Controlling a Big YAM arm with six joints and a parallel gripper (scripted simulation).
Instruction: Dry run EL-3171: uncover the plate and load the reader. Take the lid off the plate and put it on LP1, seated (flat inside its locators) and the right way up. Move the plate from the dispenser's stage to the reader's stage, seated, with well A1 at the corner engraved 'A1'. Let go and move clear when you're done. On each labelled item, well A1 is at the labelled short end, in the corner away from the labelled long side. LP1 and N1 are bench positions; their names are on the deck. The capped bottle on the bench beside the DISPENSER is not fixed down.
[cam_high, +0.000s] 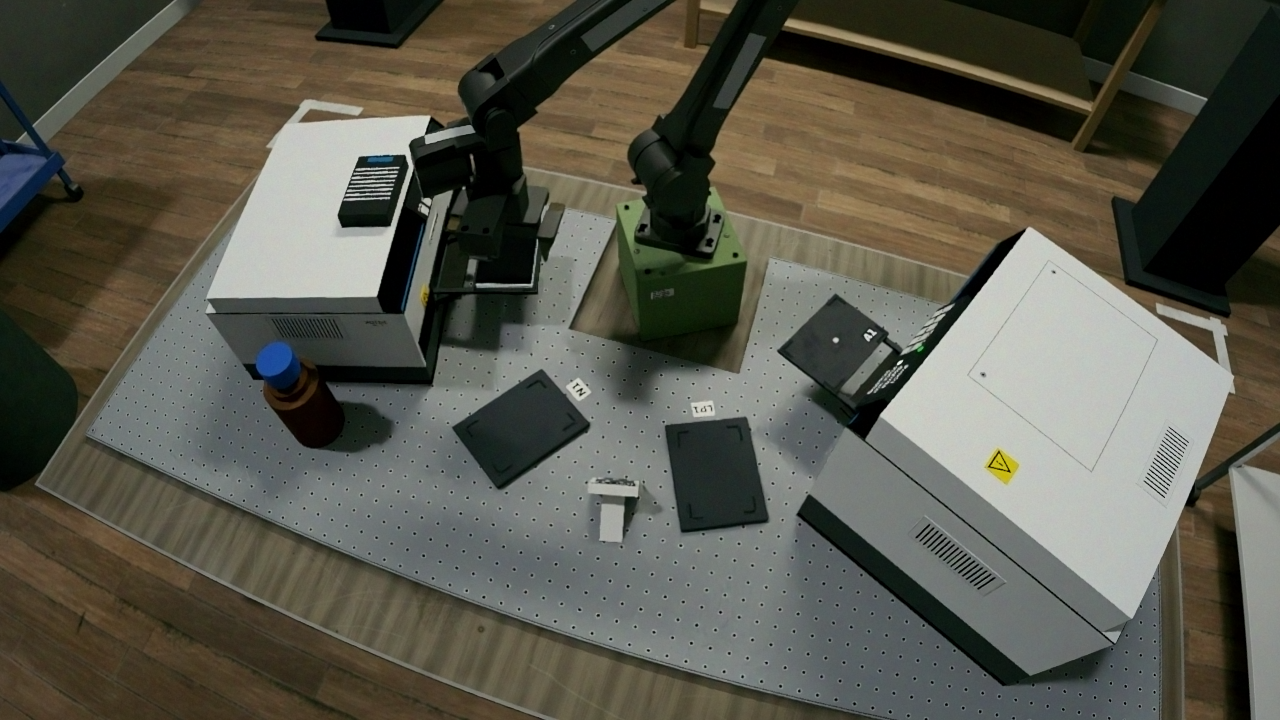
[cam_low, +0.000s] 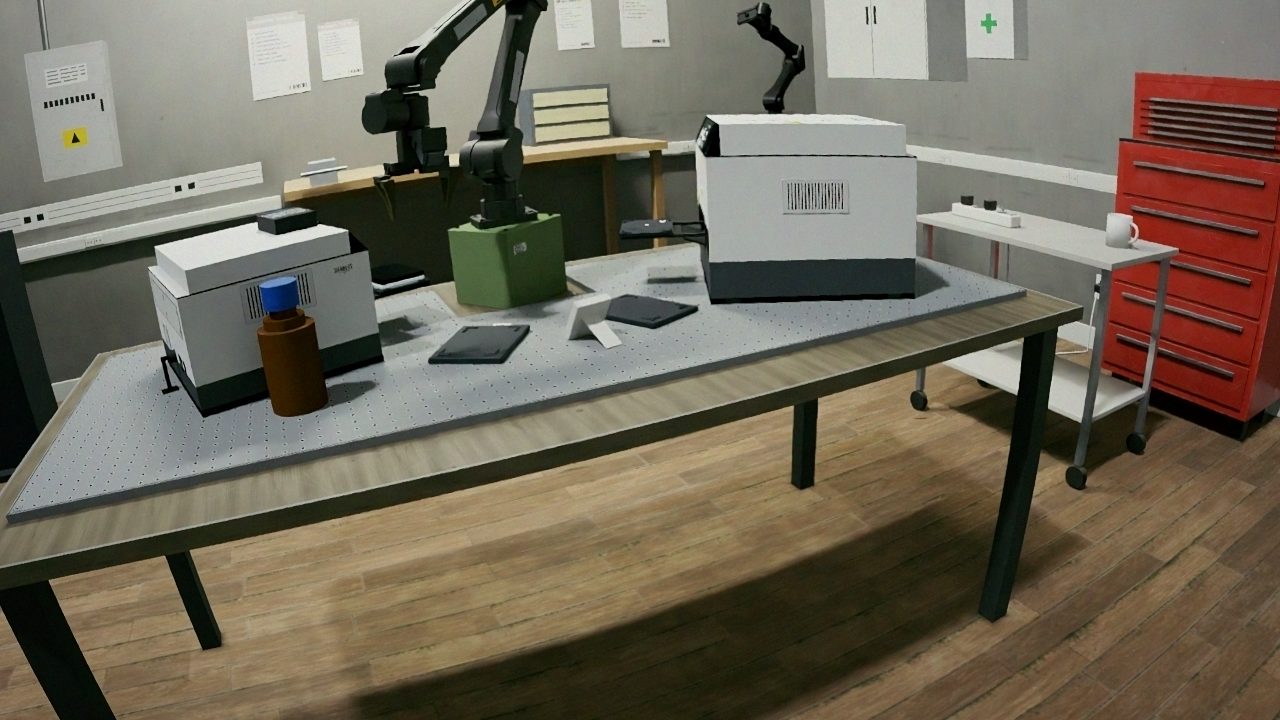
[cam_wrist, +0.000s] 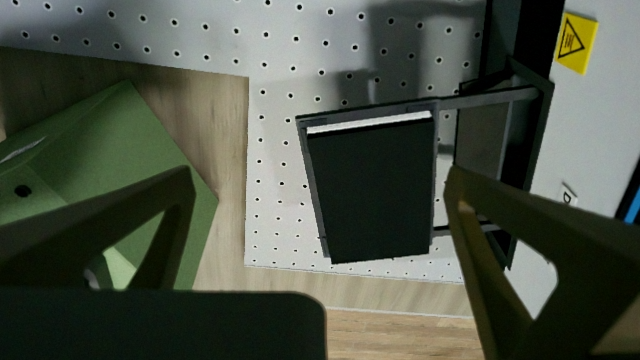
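My hand is 11 cm above the dark lid, 9 cm past it and 6 cm to the left of it. Round my hand: brown capped bottle (25 cm to the right, 24 cm ahead, 10 cm below); then well plate (12 cm below, 9 cm behind, 6 cm to the right); then N1 nest (20 cm below, 15 cm ahead, 5 cm to the left).
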